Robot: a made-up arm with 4 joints.
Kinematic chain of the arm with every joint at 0, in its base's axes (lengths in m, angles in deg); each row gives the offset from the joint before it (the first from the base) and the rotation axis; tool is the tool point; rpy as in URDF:
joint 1: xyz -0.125 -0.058 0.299 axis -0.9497 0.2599 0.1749
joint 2: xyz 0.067 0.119 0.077 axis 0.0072 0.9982 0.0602
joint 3: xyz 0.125 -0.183 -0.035 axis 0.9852 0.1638 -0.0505
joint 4: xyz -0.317 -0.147 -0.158 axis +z
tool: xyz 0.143 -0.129 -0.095 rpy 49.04 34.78 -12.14
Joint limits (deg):
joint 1: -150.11..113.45
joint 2: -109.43..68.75
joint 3: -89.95..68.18
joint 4: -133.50..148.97
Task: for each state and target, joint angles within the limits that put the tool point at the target. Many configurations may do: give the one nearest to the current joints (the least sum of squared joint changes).
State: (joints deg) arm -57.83 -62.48 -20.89 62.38
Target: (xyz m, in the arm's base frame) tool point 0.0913 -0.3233 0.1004
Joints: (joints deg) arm -53.82 -71.93 -28.23 47.40
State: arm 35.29 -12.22 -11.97 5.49
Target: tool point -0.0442 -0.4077 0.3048
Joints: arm 40.28 -0.43 -2.17 21.01
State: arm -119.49 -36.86 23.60 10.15
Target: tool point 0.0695 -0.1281 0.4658
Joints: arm -144.21 -34.74 67.98 31.22
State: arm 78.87 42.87 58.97 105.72
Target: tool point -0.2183 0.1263 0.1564
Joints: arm 98.09 68.34 68.18 110.72
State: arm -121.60 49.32 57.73 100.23
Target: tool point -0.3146 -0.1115 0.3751
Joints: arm -120.55 50.82 48.56 110.01
